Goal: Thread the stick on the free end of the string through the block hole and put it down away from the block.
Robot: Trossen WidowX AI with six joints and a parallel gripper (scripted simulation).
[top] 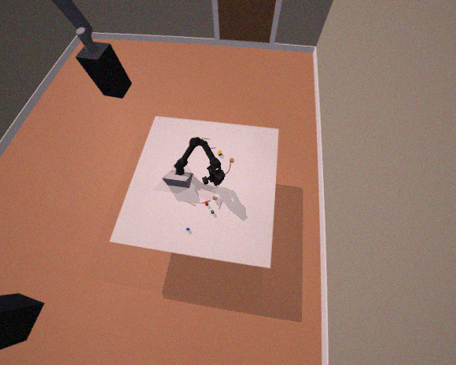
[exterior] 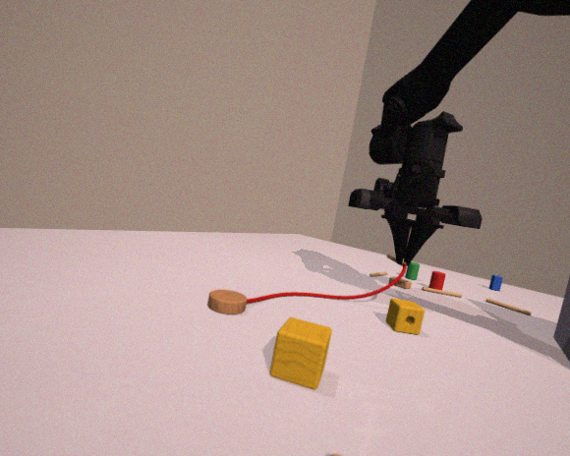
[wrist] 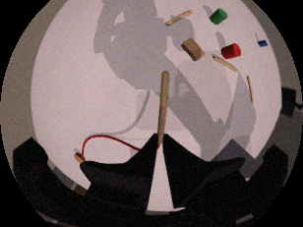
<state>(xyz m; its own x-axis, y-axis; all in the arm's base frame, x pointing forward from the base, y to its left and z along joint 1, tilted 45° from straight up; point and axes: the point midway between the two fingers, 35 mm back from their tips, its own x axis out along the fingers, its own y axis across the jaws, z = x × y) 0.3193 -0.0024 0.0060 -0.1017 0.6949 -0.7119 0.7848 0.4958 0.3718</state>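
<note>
My gripper tip is now 13 cm to the left of the short wooden piece, 5 cm above it and 4 cm short of it. Also, from my gripper tip: thin wooden stick: 1 cm to the right, 1 cm ahead; then green peg: 25 cm to the right, 5 cm ahead, 4 cm below; then red peg: 20 cm to the right, 4 cm below, 2 cm behind.
</note>
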